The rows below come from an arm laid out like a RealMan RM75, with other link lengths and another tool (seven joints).
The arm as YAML. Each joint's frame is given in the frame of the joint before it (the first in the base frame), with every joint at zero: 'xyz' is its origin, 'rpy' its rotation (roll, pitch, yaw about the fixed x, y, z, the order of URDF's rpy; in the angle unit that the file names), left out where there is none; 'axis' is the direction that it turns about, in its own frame. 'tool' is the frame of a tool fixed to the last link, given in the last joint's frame.
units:
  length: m
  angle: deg
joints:
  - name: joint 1
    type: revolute
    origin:
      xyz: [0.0, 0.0, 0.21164]
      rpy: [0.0, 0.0, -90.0]
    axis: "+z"
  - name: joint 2
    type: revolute
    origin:
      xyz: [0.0, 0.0, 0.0]
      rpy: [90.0, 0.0, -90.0]
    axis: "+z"
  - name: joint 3
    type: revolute
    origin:
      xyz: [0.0, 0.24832, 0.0]
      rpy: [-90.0, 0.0, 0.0]
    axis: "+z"
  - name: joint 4
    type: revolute
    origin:
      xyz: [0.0, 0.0, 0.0]
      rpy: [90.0, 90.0, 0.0]
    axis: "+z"
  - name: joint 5
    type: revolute
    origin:
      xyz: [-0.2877, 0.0, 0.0]
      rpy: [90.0, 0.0, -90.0]
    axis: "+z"
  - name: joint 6
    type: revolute
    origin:
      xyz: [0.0, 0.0, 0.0]
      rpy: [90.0, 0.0, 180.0]
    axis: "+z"
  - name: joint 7
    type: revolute
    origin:
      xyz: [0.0, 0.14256, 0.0]
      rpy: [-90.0, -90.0, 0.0]
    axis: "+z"
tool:
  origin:
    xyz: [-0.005, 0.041, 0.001]
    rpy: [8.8, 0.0, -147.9]
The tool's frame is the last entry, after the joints.
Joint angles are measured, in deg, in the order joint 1, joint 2, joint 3, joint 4, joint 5, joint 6, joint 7. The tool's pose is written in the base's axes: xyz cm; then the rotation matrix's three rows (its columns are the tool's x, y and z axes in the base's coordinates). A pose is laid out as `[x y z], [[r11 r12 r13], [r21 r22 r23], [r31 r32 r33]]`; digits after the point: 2 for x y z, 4 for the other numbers.
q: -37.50, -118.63, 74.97, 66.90, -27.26, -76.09, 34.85
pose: [-21.79 44.01 -1.32], [[-0.0635 0.8164 -0.5741], [0.9102 0.2832 0.3021], [0.4092 -0.5033 -0.7611]]
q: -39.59, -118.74, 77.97, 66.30, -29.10, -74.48, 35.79
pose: [-19.55 44.71 -2.83], [[0.0095 0.8371 -0.5470], [0.9251 0.2003 0.3225], [0.3795 -0.5091 -0.7725]]
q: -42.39, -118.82, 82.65, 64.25, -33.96, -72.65, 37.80
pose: [-16.78 44.90 -5.69], [[0.0915 0.8636 -0.4959], [0.9477 0.0774 0.3097], [0.3058 -0.4983 -0.8113]]
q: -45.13, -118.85, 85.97, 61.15, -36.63, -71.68, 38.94
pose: [-15.42 44.79 -7.86], [[0.1378 0.8629 -0.4863], [0.9604 0.0038 0.2788], [0.2424 -0.5054 -0.8281]]
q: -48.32, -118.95, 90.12, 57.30, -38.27, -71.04, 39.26
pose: [-14.48 44.37 -10.13], [[0.1797 0.8422 -0.5084], [0.9692 -0.0630 0.2381], [0.1685 -0.5355 -0.8276]]
